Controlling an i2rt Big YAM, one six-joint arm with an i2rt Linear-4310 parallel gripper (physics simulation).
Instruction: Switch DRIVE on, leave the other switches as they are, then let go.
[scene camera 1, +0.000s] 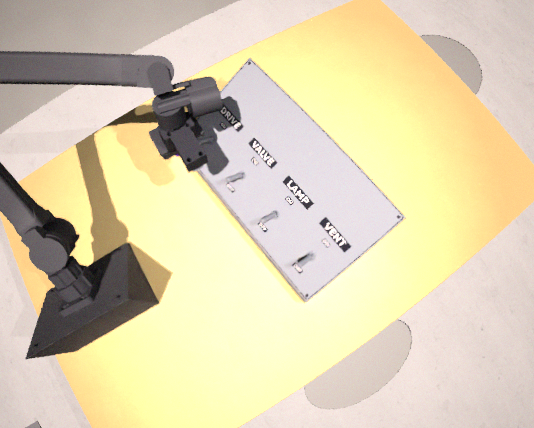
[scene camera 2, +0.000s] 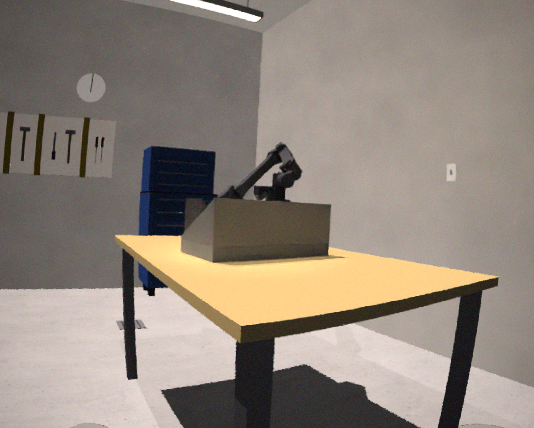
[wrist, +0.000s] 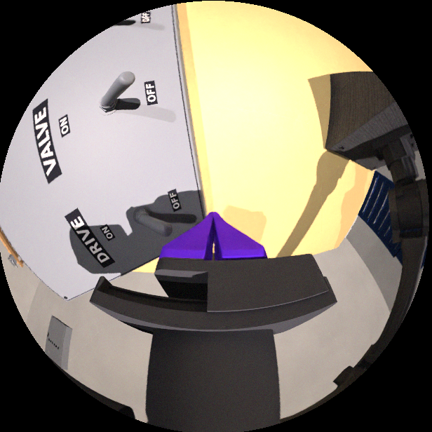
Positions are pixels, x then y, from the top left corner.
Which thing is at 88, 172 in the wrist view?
A grey switch panel.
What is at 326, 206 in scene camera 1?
A grey switch panel.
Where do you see a grey switch panel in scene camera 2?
228, 230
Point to my gripper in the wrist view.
213, 217
